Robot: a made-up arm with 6 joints.
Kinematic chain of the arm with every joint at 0, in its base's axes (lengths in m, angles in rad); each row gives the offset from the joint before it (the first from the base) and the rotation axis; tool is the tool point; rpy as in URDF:
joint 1: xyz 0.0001 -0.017 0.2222 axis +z
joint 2: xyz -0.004 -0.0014 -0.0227 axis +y
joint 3: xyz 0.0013 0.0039 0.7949 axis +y
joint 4: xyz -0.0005 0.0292 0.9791 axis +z
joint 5: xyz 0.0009 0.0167 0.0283 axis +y
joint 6: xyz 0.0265 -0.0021 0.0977 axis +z
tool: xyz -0.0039 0.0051 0.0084 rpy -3.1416 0 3.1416
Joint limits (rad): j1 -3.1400..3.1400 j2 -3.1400..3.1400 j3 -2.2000..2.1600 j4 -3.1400..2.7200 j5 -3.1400..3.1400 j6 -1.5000..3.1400
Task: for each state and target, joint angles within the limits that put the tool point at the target. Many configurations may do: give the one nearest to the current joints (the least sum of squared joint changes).
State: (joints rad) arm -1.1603 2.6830 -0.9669 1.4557 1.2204 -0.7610
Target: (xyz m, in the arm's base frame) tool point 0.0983 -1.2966 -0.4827
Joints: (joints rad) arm -1.6061 2.7927 -1.2736 1.4939 1.2887 -0.7639
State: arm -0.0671 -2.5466 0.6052 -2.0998 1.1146 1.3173
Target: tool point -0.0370 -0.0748 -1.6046
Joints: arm -0.0914 -3.1400 0.0819 -2.2450 1.3753 1.3314
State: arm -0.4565 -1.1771 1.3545 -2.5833 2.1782 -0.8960
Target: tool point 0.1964 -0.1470 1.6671
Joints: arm -0.4601 -0.4308 1.1477 -2.5962 2.0344 -0.8871
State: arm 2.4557 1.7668 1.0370 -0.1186 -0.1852 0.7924
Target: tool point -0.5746 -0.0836 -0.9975
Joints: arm 3.1400 1.7104 1.6519 -0.4887 -0.6440 0.7376
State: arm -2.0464 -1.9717 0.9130 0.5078 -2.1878 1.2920
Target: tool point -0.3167 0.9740 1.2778
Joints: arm -1.2738 -1.3927 1.2201 0.5868 -2.1554 1.2974
